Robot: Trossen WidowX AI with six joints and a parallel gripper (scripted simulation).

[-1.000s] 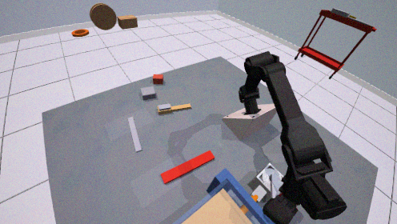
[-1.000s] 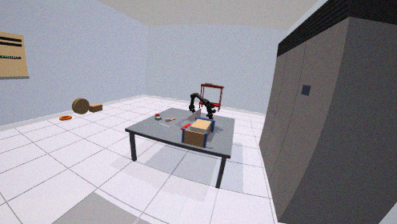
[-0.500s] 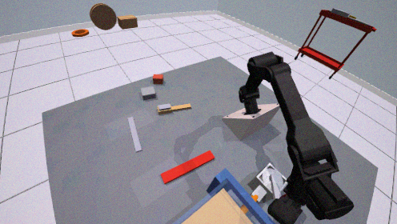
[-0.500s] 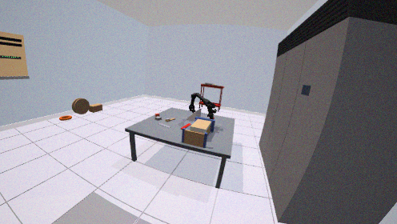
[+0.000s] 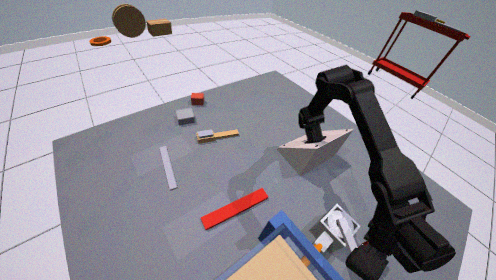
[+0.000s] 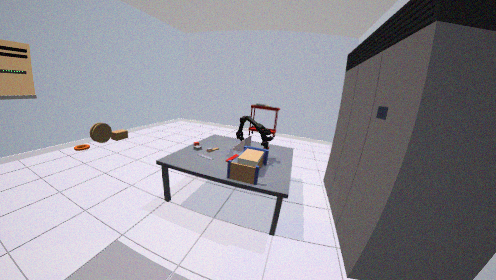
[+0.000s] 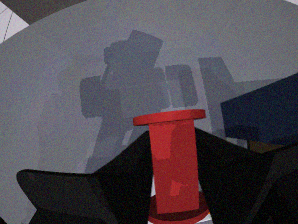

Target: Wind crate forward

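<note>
Right now the winch handle is 2 cm behind my gripper tip, 5 cm to the right of it and 3 cm below it. The rest, counted from my gripper tip: red knob (2 cm to the right); then hand winch (7 cm behind, 11 cm to the right, 10 cm below); then blue frame (10 cm ahead, 11 cm to the right, 3 cm below).
</note>
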